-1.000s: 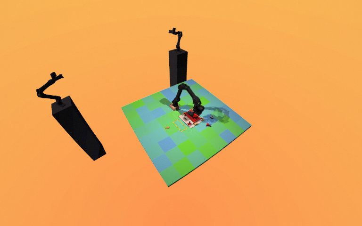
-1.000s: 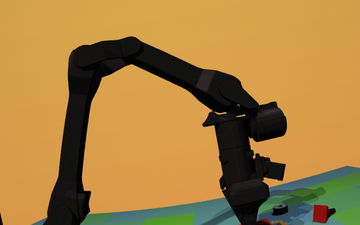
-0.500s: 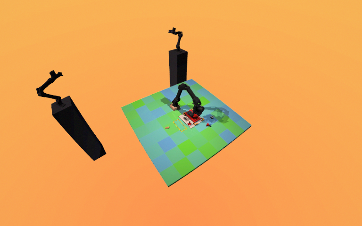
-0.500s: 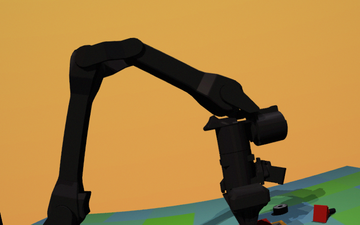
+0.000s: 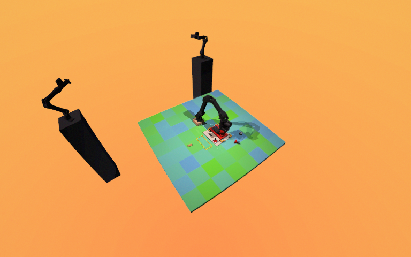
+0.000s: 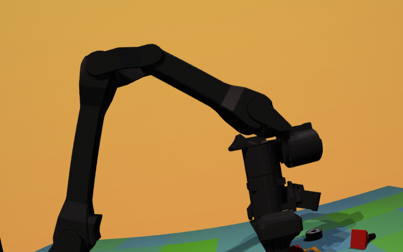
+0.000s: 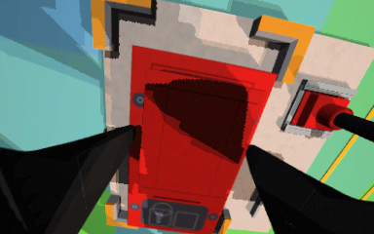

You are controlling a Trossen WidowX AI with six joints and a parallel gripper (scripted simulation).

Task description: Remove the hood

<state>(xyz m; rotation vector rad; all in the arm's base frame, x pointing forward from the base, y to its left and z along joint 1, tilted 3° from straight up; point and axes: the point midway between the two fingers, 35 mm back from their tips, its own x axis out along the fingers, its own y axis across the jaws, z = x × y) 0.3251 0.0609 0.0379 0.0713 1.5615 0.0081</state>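
Right now my gripper tip is right at the red hood. From my gripper tip the other things lie so: grey wheel 13 cm ahead, 19 cm to the left, 3 cm below; tan block 10 cm behind, 36 cm to the right, 3 cm below.
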